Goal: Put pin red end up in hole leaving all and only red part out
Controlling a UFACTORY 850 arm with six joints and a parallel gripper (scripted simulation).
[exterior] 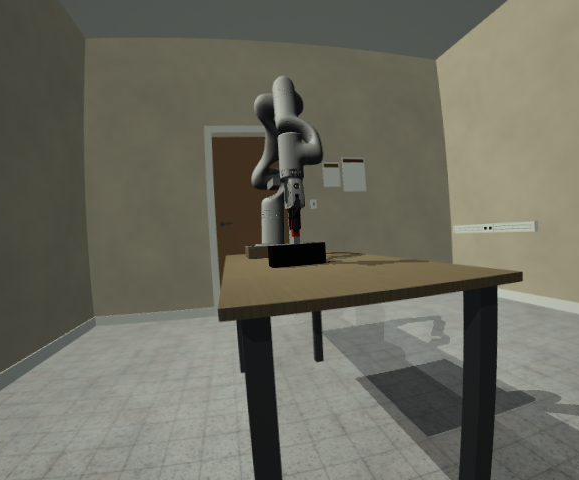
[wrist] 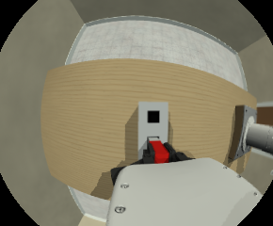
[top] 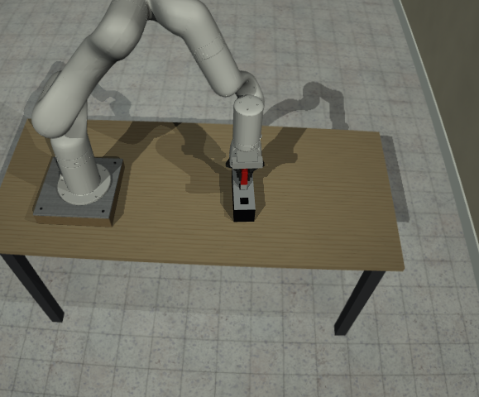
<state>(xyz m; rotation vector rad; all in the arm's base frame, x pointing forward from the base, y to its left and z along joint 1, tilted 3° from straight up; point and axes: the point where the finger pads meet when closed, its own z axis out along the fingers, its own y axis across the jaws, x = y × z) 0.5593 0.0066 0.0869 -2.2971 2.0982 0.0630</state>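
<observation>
My hand is 1 cm above the pin. From my hand the other things lie so: black block (11 cm below).
</observation>
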